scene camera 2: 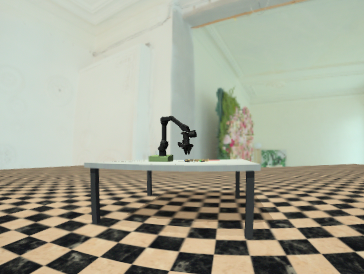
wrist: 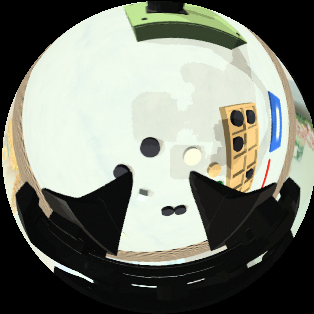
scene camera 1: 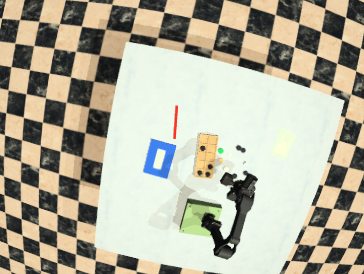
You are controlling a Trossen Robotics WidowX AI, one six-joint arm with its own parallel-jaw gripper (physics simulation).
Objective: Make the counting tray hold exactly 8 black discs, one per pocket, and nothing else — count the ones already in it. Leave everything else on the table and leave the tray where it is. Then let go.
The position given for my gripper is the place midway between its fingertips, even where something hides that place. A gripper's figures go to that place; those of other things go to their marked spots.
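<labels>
My gripper (wrist: 160,175) is 0.10 m from the lens, and there's a tan counting tray (wrist: 237,162) too, which is 0.23 m from the lens.
</labels>
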